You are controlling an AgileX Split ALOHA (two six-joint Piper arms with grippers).
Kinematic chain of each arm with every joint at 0, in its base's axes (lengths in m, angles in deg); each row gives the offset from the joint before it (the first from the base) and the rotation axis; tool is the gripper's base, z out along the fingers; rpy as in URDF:
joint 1: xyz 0 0 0.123 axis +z
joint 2: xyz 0 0 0 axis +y
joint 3: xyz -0.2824 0 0.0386 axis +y
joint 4: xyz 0.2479 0 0.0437 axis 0.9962 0 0.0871
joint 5: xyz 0 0 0 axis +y
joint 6: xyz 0.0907 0 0.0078 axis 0.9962 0 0.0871
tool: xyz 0 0 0 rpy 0 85 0
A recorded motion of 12 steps. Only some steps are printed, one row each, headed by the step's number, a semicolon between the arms.
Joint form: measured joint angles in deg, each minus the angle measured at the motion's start. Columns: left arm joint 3, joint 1, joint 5, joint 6, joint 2, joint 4; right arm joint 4, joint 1, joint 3, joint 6, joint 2, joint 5.
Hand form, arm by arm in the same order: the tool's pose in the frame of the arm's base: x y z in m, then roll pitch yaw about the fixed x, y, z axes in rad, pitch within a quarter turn. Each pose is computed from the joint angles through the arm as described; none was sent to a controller.
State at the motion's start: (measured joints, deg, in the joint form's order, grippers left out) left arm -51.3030 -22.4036 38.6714 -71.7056 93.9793 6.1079; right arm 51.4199 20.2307 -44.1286 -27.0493 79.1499 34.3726
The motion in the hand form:
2: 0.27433 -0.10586 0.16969 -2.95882 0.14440 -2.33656; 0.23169 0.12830 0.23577 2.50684 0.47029 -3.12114
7: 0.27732 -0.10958 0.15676 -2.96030 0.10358 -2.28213; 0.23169 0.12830 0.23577 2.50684 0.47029 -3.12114
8: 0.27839 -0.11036 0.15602 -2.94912 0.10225 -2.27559; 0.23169 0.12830 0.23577 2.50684 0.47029 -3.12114
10: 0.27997 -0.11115 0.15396 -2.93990 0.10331 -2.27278; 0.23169 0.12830 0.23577 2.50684 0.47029 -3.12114
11: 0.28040 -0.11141 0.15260 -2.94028 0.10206 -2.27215; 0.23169 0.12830 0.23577 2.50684 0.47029 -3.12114
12: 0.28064 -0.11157 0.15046 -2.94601 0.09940 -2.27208; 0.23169 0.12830 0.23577 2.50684 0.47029 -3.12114
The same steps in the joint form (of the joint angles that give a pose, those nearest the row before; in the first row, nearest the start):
2: 0.00 0.16 -0.65 -0.23 1.65 -0.10; 0.00 0.00 0.00 0.00 0.00 0.00
7: 0.00 0.16 -2.25 -2.06 4.22 -2.33; 0.00 0.00 0.00 0.00 0.00 0.00
8: 0.00 0.16 -3.02 -2.22 4.41 -2.60; 0.00 0.00 0.00 0.00 0.00 0.00
10: 0.00 0.16 -3.99 -2.34 4.87 -2.66; 0.00 0.00 0.00 0.00 0.00 0.00
11: 0.00 0.16 -4.22 -2.34 5.14 -2.73; 0.00 0.00 0.00 0.00 0.00 0.00
12: 0.00 0.16 -4.27 -2.34 5.55 -2.79; 0.00 0.00 0.00 0.00 0.00 0.00

